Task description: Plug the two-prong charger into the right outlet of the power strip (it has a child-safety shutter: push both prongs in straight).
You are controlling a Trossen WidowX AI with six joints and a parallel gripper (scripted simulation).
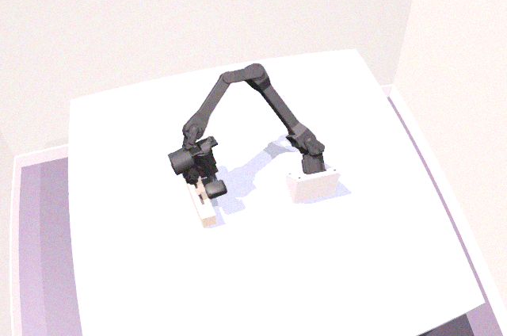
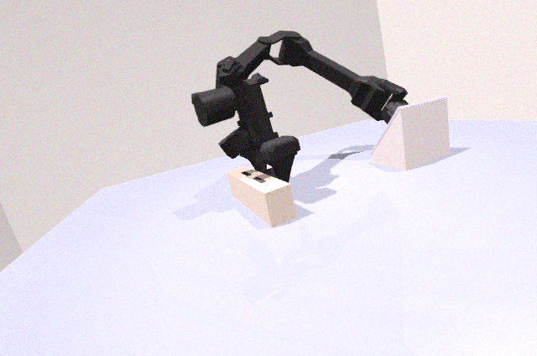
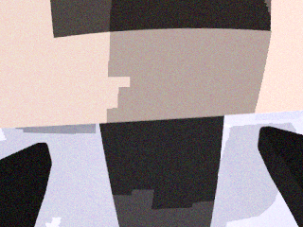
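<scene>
Now: gripper tip 2 cm short of the black two-prong charger and 1 cm below it.
</scene>
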